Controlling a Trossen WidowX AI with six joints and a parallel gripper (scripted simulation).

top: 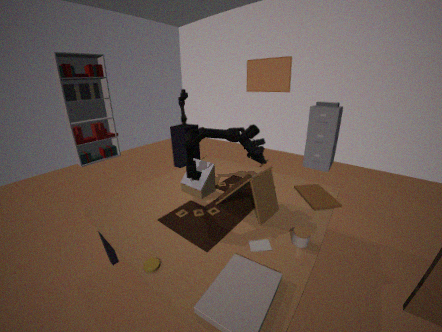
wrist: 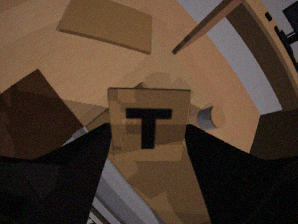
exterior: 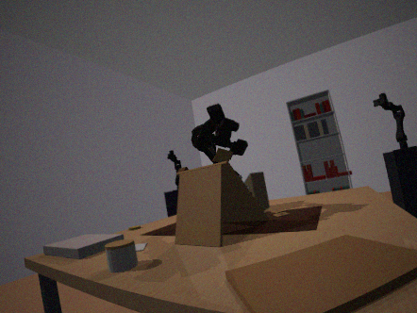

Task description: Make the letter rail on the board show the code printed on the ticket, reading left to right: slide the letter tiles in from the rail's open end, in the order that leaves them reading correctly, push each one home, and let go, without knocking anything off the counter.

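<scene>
The white ticket lies 17 cm below my gripper tip, 13 cm behind it and 6 cm to the right of it. From my gripper tip the other things lie so: tile marked e 27 cm below, 27 cm behind, 12 cm to the left; dark mat 28 cm below, 25 cm behind, 10 cm to the right; tile marked t right at my gripper tip.
</scene>
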